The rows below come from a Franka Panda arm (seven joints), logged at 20 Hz.
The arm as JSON. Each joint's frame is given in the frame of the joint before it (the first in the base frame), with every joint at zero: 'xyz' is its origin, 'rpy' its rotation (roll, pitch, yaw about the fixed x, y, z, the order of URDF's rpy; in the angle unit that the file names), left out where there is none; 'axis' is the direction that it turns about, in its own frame. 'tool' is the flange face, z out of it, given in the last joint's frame.
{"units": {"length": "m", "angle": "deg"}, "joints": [
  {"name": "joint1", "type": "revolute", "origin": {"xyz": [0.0, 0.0, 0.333]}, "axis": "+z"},
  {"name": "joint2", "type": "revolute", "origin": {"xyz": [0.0, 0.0, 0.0], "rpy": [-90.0, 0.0, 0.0]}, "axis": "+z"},
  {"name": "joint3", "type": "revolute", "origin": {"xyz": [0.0, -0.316, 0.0], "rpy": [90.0, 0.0, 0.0]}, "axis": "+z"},
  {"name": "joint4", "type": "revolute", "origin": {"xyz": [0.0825, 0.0, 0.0], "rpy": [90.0, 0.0, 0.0]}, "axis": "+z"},
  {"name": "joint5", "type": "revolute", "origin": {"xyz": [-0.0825, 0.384, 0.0], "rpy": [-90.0, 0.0, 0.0]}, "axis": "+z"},
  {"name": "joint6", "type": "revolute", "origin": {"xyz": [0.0, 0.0, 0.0], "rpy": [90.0, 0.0, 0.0]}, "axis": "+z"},
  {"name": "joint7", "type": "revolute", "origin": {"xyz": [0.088, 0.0, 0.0], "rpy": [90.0, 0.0, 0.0]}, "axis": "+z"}
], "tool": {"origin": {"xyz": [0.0, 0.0, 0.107]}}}
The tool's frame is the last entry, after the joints.
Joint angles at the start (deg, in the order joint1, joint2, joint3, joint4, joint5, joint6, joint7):
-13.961, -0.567, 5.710, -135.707, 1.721, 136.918, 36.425
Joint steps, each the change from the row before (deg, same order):
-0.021, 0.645, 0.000, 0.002, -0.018, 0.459, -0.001
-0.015, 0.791, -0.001, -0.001, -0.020, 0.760, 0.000
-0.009, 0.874, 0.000, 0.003, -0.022, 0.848, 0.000
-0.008, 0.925, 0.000, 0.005, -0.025, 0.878, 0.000
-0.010, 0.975, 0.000, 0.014, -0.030, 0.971, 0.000
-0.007, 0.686, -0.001, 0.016, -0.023, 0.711, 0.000
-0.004, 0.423, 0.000, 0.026, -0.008, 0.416, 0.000
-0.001, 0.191, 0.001, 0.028, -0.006, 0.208, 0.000
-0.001, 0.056, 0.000, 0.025, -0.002, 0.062, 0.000
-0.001, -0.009, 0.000, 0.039, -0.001, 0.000, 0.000
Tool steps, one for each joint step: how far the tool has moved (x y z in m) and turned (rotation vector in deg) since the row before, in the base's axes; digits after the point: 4 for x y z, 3 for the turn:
0.0008, -0.0003, -0.0049, 0.067, 0.173, -0.017
0.0012, -0.0004, -0.0057, 0.052, 0.021, -0.018
0.0013, -0.0003, -0.0063, 0.056, 0.011, -0.012
0.0013, -0.0003, -0.0067, 0.061, 0.029, -0.010
0.0013, -0.0003, -0.0069, 0.054, -0.022, -0.011
0.0010, -0.0002, -0.0048, 0.031, -0.049, -0.008
0.0006, -0.0001, -0.0029, 0.025, -0.025, -0.009
0.0004, -0.0001, -0.0012, 0.004, -0.047, -0.001
0.0002, 0.0000, -0.0002, -0.002, -0.031, -0.001
0.0002, 0.0000, 0.0004, -0.008, -0.047, -0.001

